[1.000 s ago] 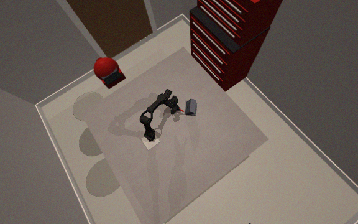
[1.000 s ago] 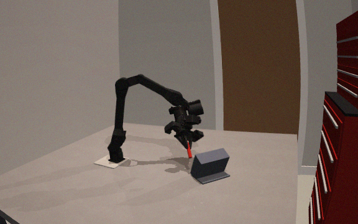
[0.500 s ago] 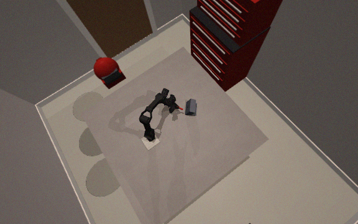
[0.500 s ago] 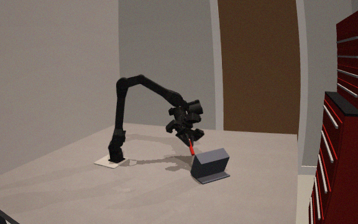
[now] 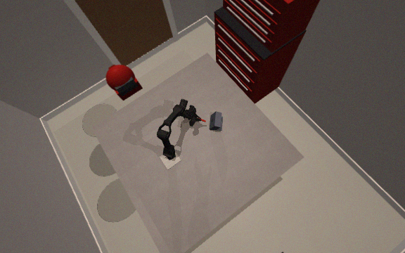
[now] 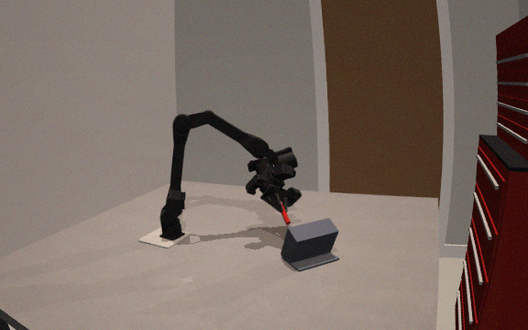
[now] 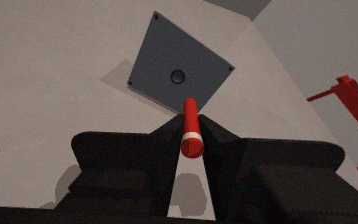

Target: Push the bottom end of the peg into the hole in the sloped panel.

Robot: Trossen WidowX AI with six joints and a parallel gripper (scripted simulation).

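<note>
Now: gripper tip 100 mm short of the grey sloped panel, 50 mm to the left of it and 60 mm above it. The rest, counted from my gripper tip: red peg 10 mm behind, 10 mm to the left, 10 mm above.
</note>
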